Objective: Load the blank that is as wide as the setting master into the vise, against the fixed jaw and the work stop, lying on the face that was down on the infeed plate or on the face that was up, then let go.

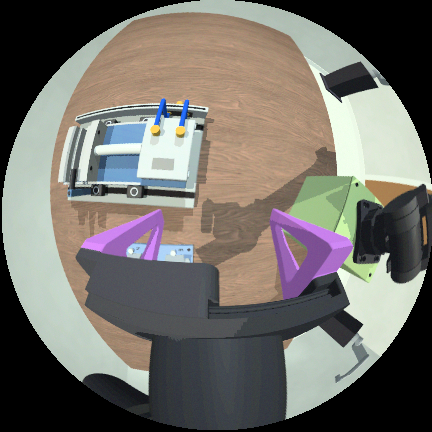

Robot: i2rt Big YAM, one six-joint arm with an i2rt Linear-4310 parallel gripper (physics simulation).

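Where they show: gripper, fingertip midpoint: [216,215]; arm's base, link origin: [368,232].
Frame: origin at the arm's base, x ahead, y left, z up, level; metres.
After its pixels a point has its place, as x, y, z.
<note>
The vise [120,172] @(0.439, -0.060, -0.142) is at the upper left, with a blue bed, a grey jaw block [89,152] @(0.489, -0.090, -0.106) at its left and a pale block [165,150] @(0.361, -0.088, -0.106) with two blue hoses at its right. A white rod [117,149] @(0.439, -0.093, -0.116) runs between these blocks. My gripper [216,215] @(0.305, -0.017, -0.025) is open and empty, its purple fingers far apart, to the lower right of the vise. The light blue infeed plate [188,248] @(0.315, 0.080, -0.194) is partly hidden behind the left finger and the gripper body. Parts of pale pieces show on it. Which blank matches the setting master cannot be told.
A green angular block [320,200] @(0.057, -0.045, -0.117) stands right of the right finger, with a black jointed device [405,240] beside it. Dark box-shaped fixtures [351,81] [344,328] are beyond the right edge of the wooden table [235,60] @(0.245, -0.435, -0.202). Shadows fall between the vise and the green block.
</note>
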